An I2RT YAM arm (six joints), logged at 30 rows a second.
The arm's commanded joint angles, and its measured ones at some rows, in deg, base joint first. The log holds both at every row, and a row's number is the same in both.
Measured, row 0: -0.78 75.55 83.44 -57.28 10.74 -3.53
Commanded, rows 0 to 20: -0.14 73.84 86.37 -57.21 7.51 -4.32; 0.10 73.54 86.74 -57.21 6.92 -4.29; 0.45 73.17 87.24 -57.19 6.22 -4.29; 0.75 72.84 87.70 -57.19 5.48 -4.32; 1.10 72.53 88.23 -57.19 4.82 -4.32; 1.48 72.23 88.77 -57.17 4.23 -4.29; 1.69 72.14 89.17 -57.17 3.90 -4.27; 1.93 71.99 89.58 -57.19 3.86 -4.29; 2.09 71.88 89.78 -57.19 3.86 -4.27; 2.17 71.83 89.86 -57.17 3.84 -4.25; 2.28 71.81 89.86 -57.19 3.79 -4.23; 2.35 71.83 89.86 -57.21 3.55 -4.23; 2.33 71.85 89.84 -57.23 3.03 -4.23; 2.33 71.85 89.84 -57.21 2.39 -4.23; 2.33 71.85 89.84 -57.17 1.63 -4.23; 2.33 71.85 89.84 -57.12 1.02 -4.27; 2.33 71.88 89.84 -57.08 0.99 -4.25; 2.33 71.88 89.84 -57.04 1.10 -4.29; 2.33 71.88 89.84 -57.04 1.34 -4.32; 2.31 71.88 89.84 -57.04 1.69 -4.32; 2.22 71.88 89.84 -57.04 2.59 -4.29
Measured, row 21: 2.00 72.23 88.58 -57.30 2.68 -3.53
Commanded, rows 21 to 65: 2.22 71.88 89.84 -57.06 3.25 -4.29; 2.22 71.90 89.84 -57.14 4.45 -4.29; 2.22 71.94 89.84 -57.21 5.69 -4.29; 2.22 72.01 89.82 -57.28 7.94 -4.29; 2.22 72.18 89.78 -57.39 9.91 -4.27; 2.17 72.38 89.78 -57.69 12.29 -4.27; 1.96 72.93 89.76 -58.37 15.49 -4.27; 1.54 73.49 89.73 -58.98 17.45 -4.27; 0.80 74.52 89.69 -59.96 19.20 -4.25; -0.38 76.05 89.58 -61.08 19.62 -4.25; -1.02 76.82 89.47 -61.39 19.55 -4.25; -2.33 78.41 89.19 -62.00 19.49 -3.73; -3.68 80.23 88.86 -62.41 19.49 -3.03; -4.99 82.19 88.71 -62.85 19.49 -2.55; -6.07 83.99 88.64 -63.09 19.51 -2.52; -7.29 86.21 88.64 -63.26 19.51 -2.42; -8.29 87.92 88.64 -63.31 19.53 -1.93; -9.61 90.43 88.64 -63.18 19.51 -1.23; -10.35 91.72 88.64 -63.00 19.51 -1.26; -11.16 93.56 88.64 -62.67 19.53 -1.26; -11.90 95.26 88.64 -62.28 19.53 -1.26; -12.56 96.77 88.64 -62.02 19.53 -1.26; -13.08 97.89 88.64 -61.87 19.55 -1.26; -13.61 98.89 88.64 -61.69 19.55 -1.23; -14.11 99.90 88.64 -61.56 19.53 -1.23; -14.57 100.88 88.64 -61.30 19.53 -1.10; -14.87 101.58 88.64 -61.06 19.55 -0.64; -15.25 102.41 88.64 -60.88 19.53 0.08; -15.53 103.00 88.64 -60.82 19.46 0.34; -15.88 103.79 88.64 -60.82 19.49 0.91; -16.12 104.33 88.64 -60.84 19.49 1.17; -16.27 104.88 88.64 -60.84 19.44 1.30; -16.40 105.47 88.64 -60.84 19.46 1.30; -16.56 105.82 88.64 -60.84 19.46 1.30; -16.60 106.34 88.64 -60.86 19.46 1.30; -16.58 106.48 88.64 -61.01 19.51 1.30; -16.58 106.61 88.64 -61.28 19.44 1.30; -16.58 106.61 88.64 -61.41 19.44 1.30; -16.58 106.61 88.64 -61.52 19.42 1.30; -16.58 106.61 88.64 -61.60 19.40 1.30; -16.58 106.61 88.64 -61.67 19.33 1.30; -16.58 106.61 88.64 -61.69 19.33 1.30; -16.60 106.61 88.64 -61.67 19.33 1.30; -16.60 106.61 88.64 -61.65 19.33 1.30; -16.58 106.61 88.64 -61.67 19.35 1.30
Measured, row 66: -16.21 106.15 88.64 -61.65 18.50 0.19
